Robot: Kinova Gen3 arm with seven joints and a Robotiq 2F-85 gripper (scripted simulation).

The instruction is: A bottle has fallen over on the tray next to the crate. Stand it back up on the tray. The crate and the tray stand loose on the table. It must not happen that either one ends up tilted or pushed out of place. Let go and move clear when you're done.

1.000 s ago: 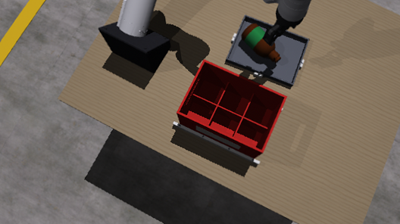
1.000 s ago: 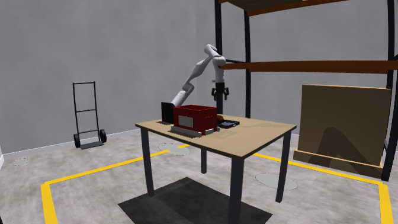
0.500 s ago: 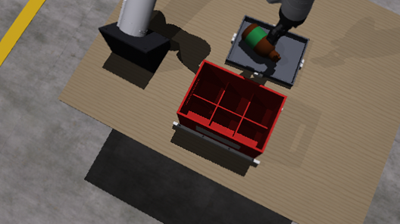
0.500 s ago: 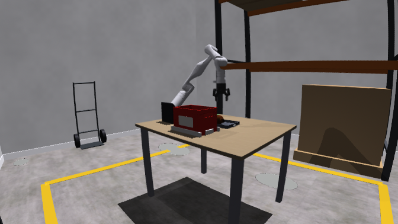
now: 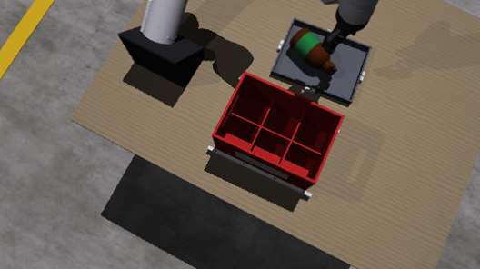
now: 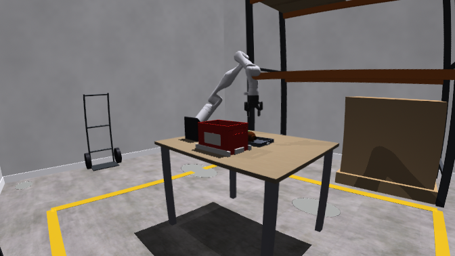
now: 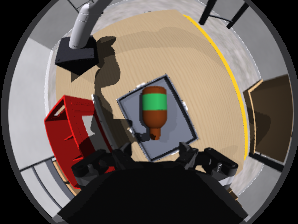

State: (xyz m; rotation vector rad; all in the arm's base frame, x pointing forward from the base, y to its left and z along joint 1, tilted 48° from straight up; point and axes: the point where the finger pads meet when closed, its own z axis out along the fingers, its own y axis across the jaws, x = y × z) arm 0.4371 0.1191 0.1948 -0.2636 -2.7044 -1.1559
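Now: the bottle 5 cm behind my hand, 1 cm to the left of it and 16 cm below it. Round my hand: tray: 3 cm behind, 2 cm to the left, 19 cm below; then red crate: 1 cm behind, 27 cm to the right, 12 cm below.
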